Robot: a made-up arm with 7 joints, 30 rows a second.
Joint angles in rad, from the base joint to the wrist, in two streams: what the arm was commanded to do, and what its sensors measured. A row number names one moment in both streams.
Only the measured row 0 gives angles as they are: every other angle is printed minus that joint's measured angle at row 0.
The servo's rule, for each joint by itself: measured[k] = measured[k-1] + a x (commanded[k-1-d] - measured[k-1]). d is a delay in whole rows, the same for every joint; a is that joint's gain. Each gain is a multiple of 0.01, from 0.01 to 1. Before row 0 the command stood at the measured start. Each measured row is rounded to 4 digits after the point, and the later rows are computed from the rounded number. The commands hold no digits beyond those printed.
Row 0, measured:
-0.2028 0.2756 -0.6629 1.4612 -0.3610 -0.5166 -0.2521
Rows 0 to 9, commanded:
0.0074 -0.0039 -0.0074 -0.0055 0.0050 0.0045 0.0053
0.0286 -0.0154 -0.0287 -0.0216 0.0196 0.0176 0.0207
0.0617 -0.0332 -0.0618 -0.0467 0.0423 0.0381 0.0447
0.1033 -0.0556 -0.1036 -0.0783 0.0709 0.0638 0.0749
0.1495 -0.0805 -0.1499 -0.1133 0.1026 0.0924 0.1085
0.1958 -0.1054 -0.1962 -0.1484 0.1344 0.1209 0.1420
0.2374 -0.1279 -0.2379 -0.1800 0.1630 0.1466 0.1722
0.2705 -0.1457 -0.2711 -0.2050 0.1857 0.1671 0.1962
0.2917 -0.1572 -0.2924 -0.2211 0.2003 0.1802 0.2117
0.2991 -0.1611 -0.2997 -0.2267 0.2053 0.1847 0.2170
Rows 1 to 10, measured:
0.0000 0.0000 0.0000 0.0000 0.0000 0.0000 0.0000
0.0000 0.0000 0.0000 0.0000 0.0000 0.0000 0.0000
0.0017 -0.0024 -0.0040 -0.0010 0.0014 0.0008 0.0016
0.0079 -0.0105 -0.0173 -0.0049 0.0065 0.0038 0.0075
0.0203 -0.0246 -0.0413 -0.0128 0.0165 0.0100 0.0190
0.0394 -0.0438 -0.0749 -0.0252 0.0317 0.0197 0.0363
0.0647 -0.0666 -0.1154 -0.0419 0.0516 0.0328 0.0587
0.0949 -0.0907 -0.1590 -0.0621 0.0748 0.0487 0.0845
0.1277 -0.1138 -0.2016 -0.0845 0.0995 0.0663 0.1117
0.1605 -0.1336 -0.2391 -0.1074 0.1236 0.0844 0.1379
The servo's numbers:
d 2
a 0.23 0.62 0.54 0.19 0.28 0.18 0.31

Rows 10 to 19, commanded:
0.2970 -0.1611 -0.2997 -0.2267 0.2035 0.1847 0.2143
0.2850 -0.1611 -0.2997 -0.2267 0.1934 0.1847 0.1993
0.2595 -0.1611 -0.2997 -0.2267 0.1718 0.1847 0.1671
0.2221 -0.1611 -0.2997 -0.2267 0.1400 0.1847 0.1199
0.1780 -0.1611 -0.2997 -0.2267 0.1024 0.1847 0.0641
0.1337 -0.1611 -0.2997 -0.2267 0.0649 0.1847 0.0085
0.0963 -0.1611 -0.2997 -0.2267 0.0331 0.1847 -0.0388
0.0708 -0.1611 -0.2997 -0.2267 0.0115 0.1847 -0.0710
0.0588 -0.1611 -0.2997 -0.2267 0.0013 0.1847 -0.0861
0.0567 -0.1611 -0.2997 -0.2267 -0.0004 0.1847 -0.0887
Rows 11 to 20, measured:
0.1907 -0.1482 -0.2679 -0.1290 0.1451 0.1016 0.1608
0.2156 -0.1562 -0.2851 -0.1476 0.1620 0.1166 0.1782
0.2343 -0.1592 -0.2930 -0.1626 0.1736 0.1289 0.1894
0.2460 -0.1604 -0.2966 -0.1748 0.1791 0.1389 0.1925
0.2491 -0.1608 -0.2983 -0.1847 0.1771 0.1471 0.1846
0.2429 -0.1610 -0.2991 -0.1927 0.1667 0.1539 0.1645
0.2280 -0.1611 -0.2994 -0.1992 0.1487 0.1594 0.1334
0.2063 -0.1611 -0.2996 -0.2044 0.1252 0.1640 0.0947
0.1810 -0.1611 -0.2997 -0.2086 0.0994 0.1677 0.0533
0.1557 -0.1611 -0.2997 -0.2120 0.0748 0.1708 0.0148

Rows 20 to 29, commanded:
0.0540 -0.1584 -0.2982 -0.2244 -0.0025 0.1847 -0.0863
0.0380 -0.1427 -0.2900 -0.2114 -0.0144 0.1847 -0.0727
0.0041 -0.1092 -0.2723 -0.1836 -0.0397 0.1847 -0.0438
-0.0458 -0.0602 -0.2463 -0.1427 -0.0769 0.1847 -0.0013
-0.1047 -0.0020 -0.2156 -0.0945 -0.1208 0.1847 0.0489
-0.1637 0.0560 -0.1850 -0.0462 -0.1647 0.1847 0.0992
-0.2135 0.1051 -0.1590 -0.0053 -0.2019 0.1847 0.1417
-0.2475 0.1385 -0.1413 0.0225 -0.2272 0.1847 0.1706
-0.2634 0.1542 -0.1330 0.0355 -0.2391 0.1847 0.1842
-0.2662 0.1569 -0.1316 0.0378 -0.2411 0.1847 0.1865
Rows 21 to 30, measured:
0.1334 -0.1611 -0.2997 -0.2148 0.0542 0.1733 -0.0165
0.1158 -0.1611 -0.2997 -0.2171 0.0389 0.1754 -0.0389
0.1016 -0.1594 -0.2989 -0.2185 0.0273 0.1771 -0.0536
0.0870 -0.1490 -0.2941 -0.2172 0.0156 0.1785 -0.0595
0.0679 -0.1243 -0.2823 -0.2108 0.0001 0.1796 -0.0546
0.0417 -0.0846 -0.2629 -0.1979 -0.0215 0.1805 -0.0381
0.0080 -0.0334 -0.2374 -0.1783 -0.0493 0.1813 -0.0111
-0.0315 0.0220 -0.2091 -0.1532 -0.0816 0.1819 0.0231
-0.0734 0.0735 -0.1820 -0.1251 -0.1153 0.1824 0.0599
-0.1134 0.1138 -0.1600 -0.0971 -0.1466 0.1828 0.0942

